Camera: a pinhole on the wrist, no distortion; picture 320 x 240 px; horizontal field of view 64.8 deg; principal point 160.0 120.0 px. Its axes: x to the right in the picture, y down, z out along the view. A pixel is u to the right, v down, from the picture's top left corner.
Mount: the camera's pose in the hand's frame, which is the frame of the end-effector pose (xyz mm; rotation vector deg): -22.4 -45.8 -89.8 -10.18 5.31 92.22
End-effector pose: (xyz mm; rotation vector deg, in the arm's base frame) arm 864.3 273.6 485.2 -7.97 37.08 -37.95
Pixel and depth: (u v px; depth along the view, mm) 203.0 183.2 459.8
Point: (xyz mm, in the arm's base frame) 1024.6 429.8 811.4
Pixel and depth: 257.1 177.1 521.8
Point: 1110.9 536.6 807.1
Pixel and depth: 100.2 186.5 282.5
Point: 879.7 272.3 719.5
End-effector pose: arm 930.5 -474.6 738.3 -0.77 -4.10 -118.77
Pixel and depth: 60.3 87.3 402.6
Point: 801.8 -403.3 1068.4
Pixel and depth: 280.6 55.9 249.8
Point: 1019.5 -542.3 882.9
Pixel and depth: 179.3 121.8 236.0
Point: 956.4 -438.9 876.3
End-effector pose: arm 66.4 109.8 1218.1 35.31 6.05 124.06
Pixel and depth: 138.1 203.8 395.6
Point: 308.1 -53.7 1405.4
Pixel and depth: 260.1 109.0 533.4
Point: 87.6 -134.0 1625.5
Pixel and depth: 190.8 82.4 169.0
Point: 101.7 90.9 1281.2
